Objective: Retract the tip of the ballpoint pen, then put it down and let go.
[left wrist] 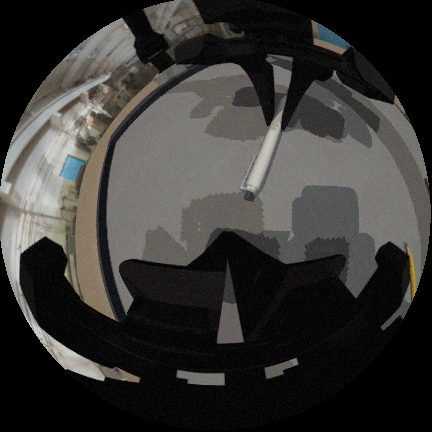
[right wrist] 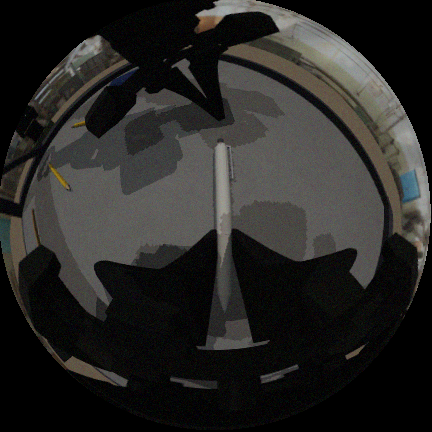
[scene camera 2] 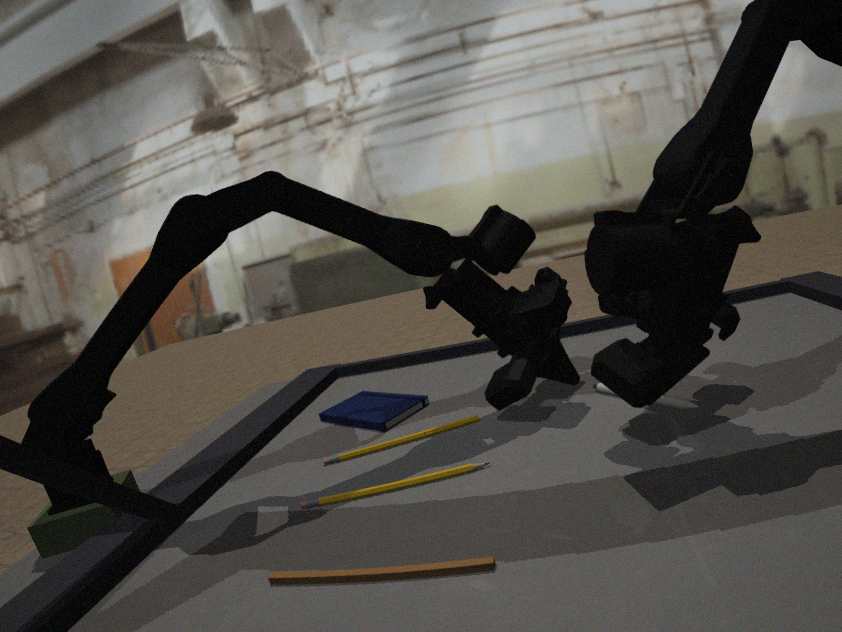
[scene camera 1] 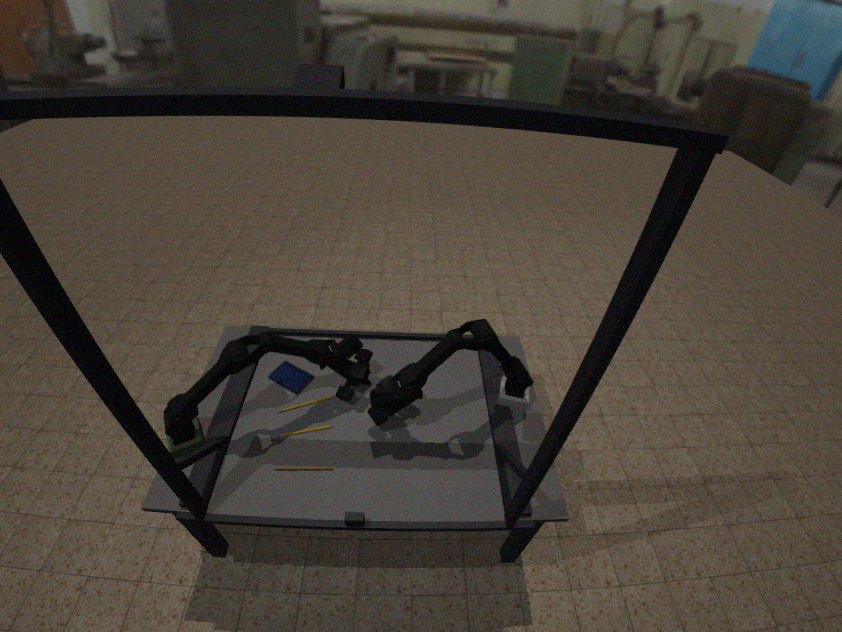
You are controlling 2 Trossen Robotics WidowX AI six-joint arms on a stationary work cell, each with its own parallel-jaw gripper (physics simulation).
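Places are measured from the left arm's base along level axes (x ahead, y left, z up), in metres.
Pixels of known places: left gripper, fingertip midpoint: point(left wrist: 226, 236) point(right wrist: 220, 118) point(scene camera 2: 577, 381) point(scene camera 1: 369, 384); right gripper, fingertip midpoint: point(left wrist: 275, 126) point(right wrist: 223, 234) point(scene camera 2: 650, 400); left arm's base at its link origin: point(scene camera 1: 183, 434); right arm's base at its link origin: point(left wrist: 167, 66) point(scene camera 1: 515, 389).
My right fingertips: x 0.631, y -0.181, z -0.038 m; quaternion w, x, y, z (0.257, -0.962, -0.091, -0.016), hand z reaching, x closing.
Note:
For each thing: its top centre in the pictures, then the offset to it from my right fingertips. Level surfaces: height alone.
- white ballpoint pen at its top centre: point(right wrist: 226, 219) point(left wrist: 271, 125) point(scene camera 2: 642, 389) 0.001 m back, 0.010 m left, 0.011 m up
- blue notebook at its top centre: point(scene camera 2: 371, 405) point(right wrist: 123, 79) point(scene camera 1: 291, 375) 0.250 m back, 0.277 m left, 0.010 m up
- orange-brown stick at its top centre: point(scene camera 2: 373, 570) point(right wrist: 35, 235) point(scene camera 1: 303, 468) 0.335 m back, 0.081 m right, 0.005 m up
- grey table at its surface level: 0.002 m down
- pencil at its top centre: point(scene camera 2: 401, 438) point(scene camera 1: 305, 403) 0.247 m back, 0.141 m left, 0.005 m up
The white ballpoint pen point(scene camera 2: 601, 387) point(left wrist: 262, 162) point(right wrist: 222, 185) is held low over the table, its dark button end and clip facing my left gripper. My right gripper point(left wrist: 275, 126) point(right wrist: 223, 234) is shut on the pen's barrel; the scene cameras do not show its fingertips clearly. The pen's pointed end lies behind the fingers, and whether its tip is out cannot be told. My left gripper point(scene camera 1: 369, 382) point(scene camera 2: 576, 380) point(left wrist: 226, 236) point(right wrist: 220, 118) is shut and empty, its fingertips a short gap from the button end, not touching it.
A blue notebook point(scene camera 1: 291, 376) point(scene camera 2: 372, 410), two yellow pencils and an orange-brown stick point(scene camera 1: 304, 468) point(scene camera 2: 380, 571) lie on the grey table point(scene camera 1: 408, 496). One pencil point(scene camera 1: 306, 404) point(scene camera 2: 408, 438) is nearer the notebook, the other point(scene camera 1: 304, 431) point(scene camera 2: 401, 484) nearer the stick. Dark frame posts stand around.

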